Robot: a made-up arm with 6 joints.
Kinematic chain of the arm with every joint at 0, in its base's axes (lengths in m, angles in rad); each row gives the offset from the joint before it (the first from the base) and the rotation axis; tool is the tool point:
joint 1: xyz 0 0 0.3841 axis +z
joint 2: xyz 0 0 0 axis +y
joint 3: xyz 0 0 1.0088 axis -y
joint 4: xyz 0 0 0 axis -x
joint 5: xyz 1.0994 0 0 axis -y
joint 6: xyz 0 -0.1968 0 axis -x
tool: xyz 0 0 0
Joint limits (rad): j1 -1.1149..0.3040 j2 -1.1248..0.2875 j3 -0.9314..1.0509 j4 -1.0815..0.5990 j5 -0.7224..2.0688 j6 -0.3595..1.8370
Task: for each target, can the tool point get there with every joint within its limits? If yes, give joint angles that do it. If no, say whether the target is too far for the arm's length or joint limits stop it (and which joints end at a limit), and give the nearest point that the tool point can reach.
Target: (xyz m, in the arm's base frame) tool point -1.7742 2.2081 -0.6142
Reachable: no: too far | nearest point -1.0239 1.2743 1.6605 | short by 2.571 m
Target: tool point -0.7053 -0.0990 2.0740
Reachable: yes | joints -0.1403 -0.9364 0.5242 -0.0360 1.2790 0.6506
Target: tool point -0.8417 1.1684 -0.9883
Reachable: no: joint limits stop it (at a limit: joint 1, joint 2, joint 3, joint 4) | nearest point 0.5066 0.0620 0.2596 | short by 2.145 m
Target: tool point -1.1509 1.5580 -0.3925
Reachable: no: joint limits stop it (at a limit: joint 2, joint 3, joint 4) | nearest point -0.9713 1.3149 1.6605 | short by 2.075 m
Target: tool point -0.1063 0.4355 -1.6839
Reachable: no: joint limits stop it (at a limit: joint 1, joint 2, joint 3, joint 4) | nearest point 0.5066 0.0620 0.2596 | short by 2.072 m
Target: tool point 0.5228 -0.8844 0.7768
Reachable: yes | joints -0.8866 0.0934 -0.3813 -0.6733 -0.3803 0.0272
